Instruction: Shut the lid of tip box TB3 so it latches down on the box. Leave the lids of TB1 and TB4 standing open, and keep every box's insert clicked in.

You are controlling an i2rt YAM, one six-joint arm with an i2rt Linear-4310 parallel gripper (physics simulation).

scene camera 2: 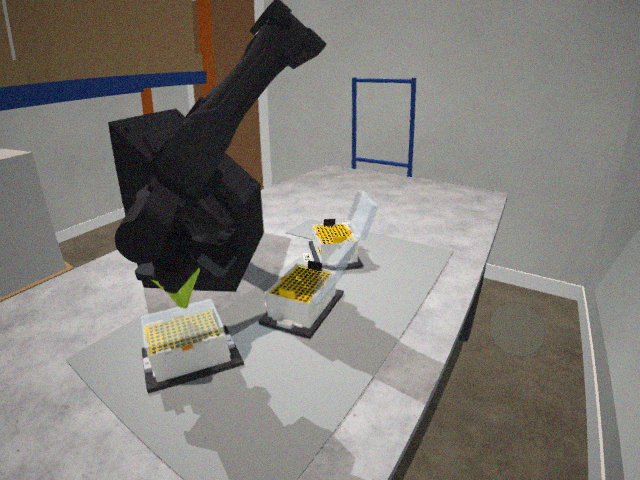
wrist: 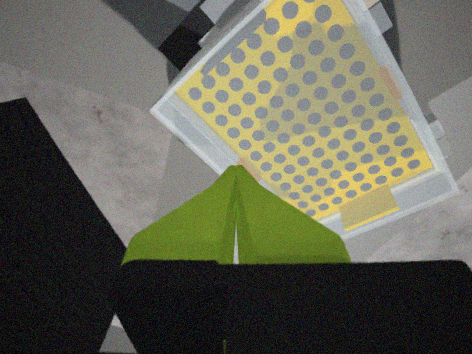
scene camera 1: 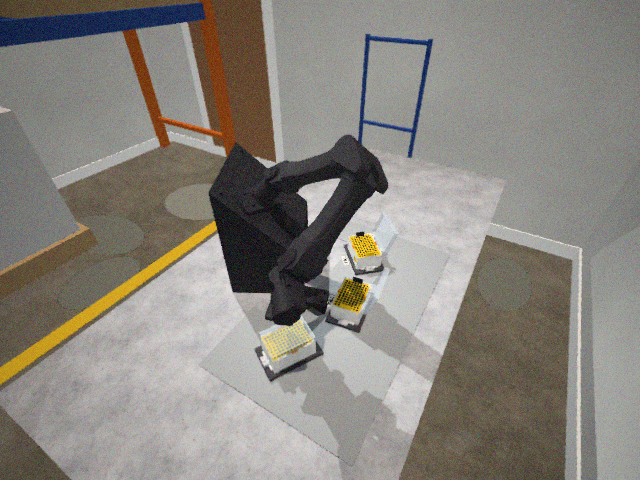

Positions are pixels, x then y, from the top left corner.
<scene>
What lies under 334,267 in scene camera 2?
A clear lid.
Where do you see a clear lid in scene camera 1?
279,341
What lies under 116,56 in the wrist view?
A grey mat.
</scene>
